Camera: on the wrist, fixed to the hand. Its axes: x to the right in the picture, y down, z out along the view.
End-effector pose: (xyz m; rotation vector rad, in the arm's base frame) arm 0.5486 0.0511 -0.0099 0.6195 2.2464 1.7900
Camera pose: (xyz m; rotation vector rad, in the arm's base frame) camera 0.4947 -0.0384 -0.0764 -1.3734 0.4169 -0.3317
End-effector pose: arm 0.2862 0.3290 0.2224 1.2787 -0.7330 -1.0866
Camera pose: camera 0.3434 0.3641 0.1183 -0.5341 -0.9993 1.6721
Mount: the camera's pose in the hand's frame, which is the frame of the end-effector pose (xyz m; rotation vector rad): 0.0019 -0.0906 -0.0844 -0.0356 0.6155 3.0738
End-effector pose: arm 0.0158 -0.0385 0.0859 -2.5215 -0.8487 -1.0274
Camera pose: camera -0.0846 -0.0056 0.1505 -0.5653 2.2517 -0.0881
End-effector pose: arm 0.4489 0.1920 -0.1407 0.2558 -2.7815 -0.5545
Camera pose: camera 0.4843 0.0799 -0.1018 -2.3260 -0.1516 0.3814
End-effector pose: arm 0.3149 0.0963 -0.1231 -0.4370 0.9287 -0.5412
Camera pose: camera 0.2226 0.0139 -0.1174 1.3397 1.0570 2.2328
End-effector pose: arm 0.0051 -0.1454 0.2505 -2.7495 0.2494 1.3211
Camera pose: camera 0.0875 -0.0686 0.3020 0.0204 -2.1853 0.3320
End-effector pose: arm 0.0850 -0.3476 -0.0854 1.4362 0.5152 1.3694
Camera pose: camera 0.0393 -0.2808 -0.1791 -0.2199 1.1412 -1.4662
